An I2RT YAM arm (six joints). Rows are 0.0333 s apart.
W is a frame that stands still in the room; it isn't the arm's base.
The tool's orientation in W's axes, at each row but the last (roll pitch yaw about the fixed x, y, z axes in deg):
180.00 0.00 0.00
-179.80 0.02 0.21
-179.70 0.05 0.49
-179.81 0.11 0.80
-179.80 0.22 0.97
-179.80 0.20 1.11
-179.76 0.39 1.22
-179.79 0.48 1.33
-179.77 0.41 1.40
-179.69 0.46 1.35
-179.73 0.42 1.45
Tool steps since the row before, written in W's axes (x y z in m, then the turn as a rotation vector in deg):
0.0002 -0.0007 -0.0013 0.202 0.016 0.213
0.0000 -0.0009 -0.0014 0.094 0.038 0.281
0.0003 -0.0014 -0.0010 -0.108 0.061 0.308
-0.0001 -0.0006 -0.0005 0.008 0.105 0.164
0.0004 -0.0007 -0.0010 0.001 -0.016 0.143
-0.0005 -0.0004 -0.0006 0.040 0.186 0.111
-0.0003 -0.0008 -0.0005 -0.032 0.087 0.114
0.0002 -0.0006 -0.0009 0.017 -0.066 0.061
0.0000 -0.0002 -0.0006 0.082 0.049 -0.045
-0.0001 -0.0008 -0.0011 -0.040 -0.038 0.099
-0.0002 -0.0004 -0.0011 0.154 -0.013 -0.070
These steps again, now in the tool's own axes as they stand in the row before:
0.0002 0.0007 0.0013 0.202 -0.016 -0.213
0.0000 0.0009 0.0014 0.094 -0.039 -0.281
0.0003 0.0014 0.0010 -0.108 -0.064 -0.308
-0.0001 0.0006 0.0005 0.009 -0.105 -0.164
0.0004 0.0007 0.0010 0.000 0.016 -0.143
-0.0005 0.0004 0.0006 0.043 -0.186 -0.111
-0.0003 0.0008 0.0005 -0.031 -0.088 -0.113
0.0002 0.0006 0.0009 0.015 0.066 -0.061
0.0000 0.0002 0.0006 0.083 -0.047 0.045
-0.0001 0.0008 0.0011 -0.042 0.037 -0.099
-0.0002 0.0004 0.0011 0.154 0.017 0.069

